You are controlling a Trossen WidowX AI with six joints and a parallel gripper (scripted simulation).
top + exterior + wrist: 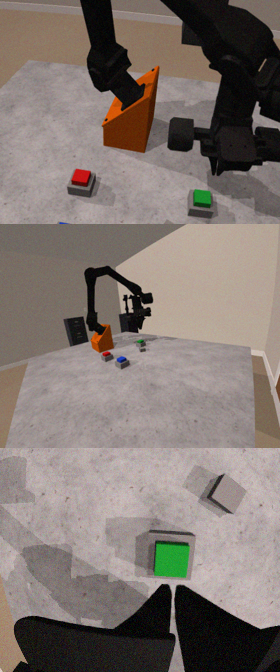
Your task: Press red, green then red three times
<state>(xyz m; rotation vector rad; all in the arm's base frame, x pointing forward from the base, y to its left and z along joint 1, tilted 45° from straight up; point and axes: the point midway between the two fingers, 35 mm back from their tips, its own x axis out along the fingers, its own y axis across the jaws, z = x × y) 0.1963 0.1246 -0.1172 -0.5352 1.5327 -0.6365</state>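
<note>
My gripper tip is 10 mm past the green button, 10 mm to the left of it and 80 mm above it. Round my gripper tip: blue button (110 mm ahead, 250 mm to the right, 80 mm below); small grey block (60 mm ahead, 70 mm to the right, 110 mm below); red button (20 mm behind, 260 mm to the right, 80 mm below).
</note>
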